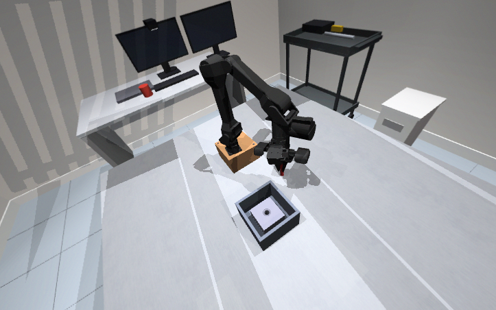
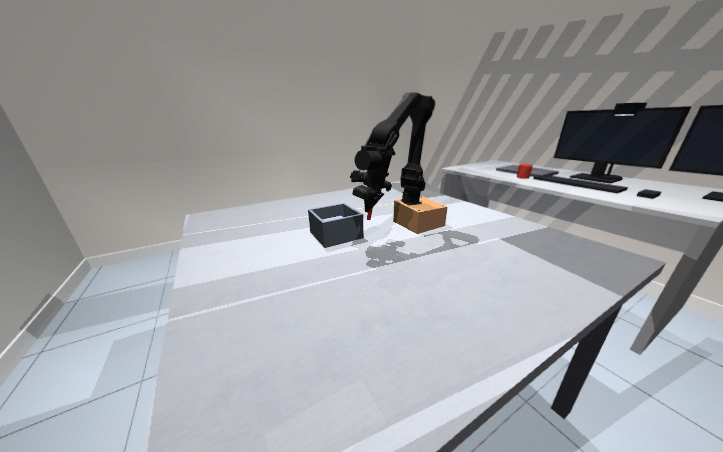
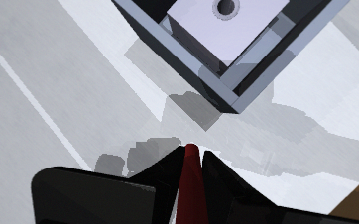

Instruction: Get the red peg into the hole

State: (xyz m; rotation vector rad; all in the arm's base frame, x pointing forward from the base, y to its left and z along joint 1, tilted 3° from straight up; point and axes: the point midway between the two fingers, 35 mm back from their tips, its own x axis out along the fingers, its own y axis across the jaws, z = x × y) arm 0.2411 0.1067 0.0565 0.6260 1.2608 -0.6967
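The pale plate lies 12 cm to the right of my gripper tip, 8 cm below it and 8 cm ahead of it. Round my gripper tip: red peg (1 cm to the left, 1 cm behind, 1 cm above); dark grey box (12 cm to the right, 10 cm below, 8 cm ahead).
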